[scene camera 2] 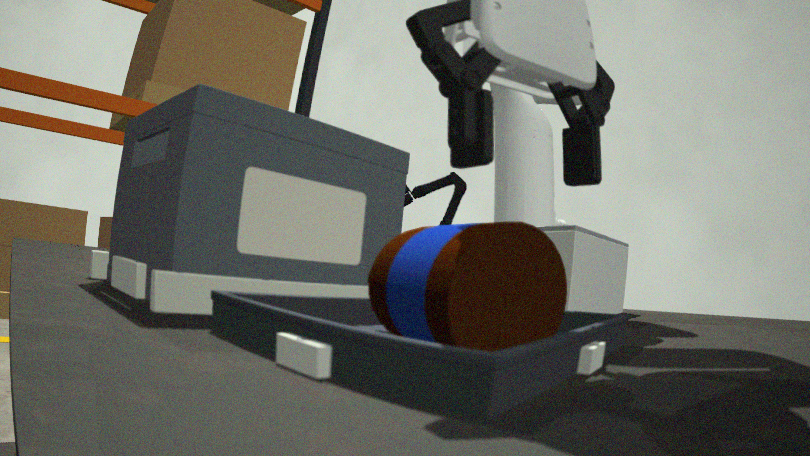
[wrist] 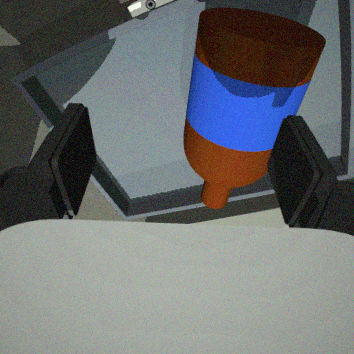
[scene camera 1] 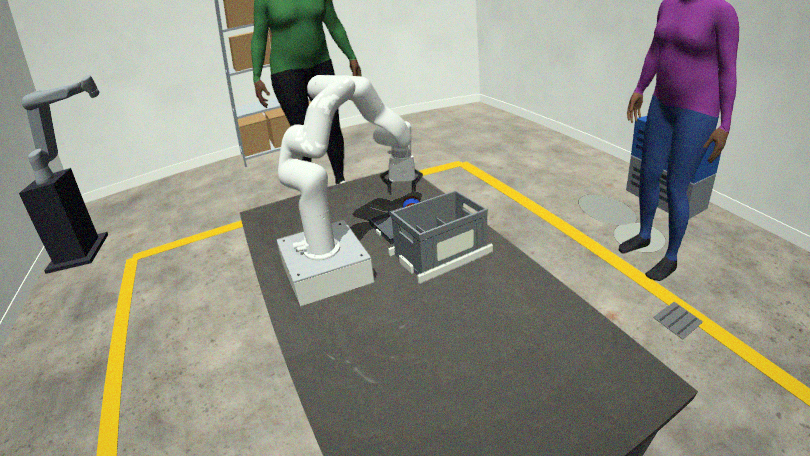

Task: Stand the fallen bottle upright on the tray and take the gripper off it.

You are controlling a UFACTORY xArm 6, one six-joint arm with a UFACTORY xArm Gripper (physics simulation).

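Frame: origin at the arm's base, x ahead, y left, z up, level; metres.
Seen in the pictures: gripper, fingertip midpoint: (scene camera 2: 533, 176) (wrist: 184, 135) (scene camera 1: 401, 193); arm's base, link origin: (scene camera 1: 321, 249).
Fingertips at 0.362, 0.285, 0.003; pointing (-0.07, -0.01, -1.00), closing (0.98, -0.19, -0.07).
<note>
Offsets run from my fingertips to a thing's middle, as dx, dy, dz. "spot": to the spot under its first point.
The brown bottle @[+0.026, -0.048, -0.069] (scene camera 1: 411, 202) (scene camera 2: 504, 283) (wrist: 245, 110) with a blue band lies on its side in the dark shallow tray @[-0.001, -0.056, -0.099] (scene camera 1: 382, 226) (scene camera 2: 396, 367) (wrist: 140, 110). In the wrist view its narrow neck points down the picture, toward the tray's lower rim, and its flat base is at the top. My gripper (scene camera 1: 401, 191) (scene camera 2: 527, 173) (wrist: 184, 135) is open, with no bottle between its fingers. It hangs above the bottle. In the wrist view the bottle lies nearer the right finger, which overlaps its edge in the picture. In scene camera 1 the crate hides part of the tray and bottle.
A grey divided crate @[+0.049, -0.309, -0.024] (scene camera 1: 409, 244) (scene camera 2: 215, 215) stands right beside the tray, between white strips (scene camera 1: 453, 263) (scene camera 2: 198, 291) on the table. Small white blocks @[spot: +0.128, -0.020, -0.103] (scene camera 2: 303, 355) sit against the tray's outside. My arm's base box (scene camera 1: 325, 271) (scene camera 2: 595, 271) stands nearby. Two people stand beyond the table.
</note>
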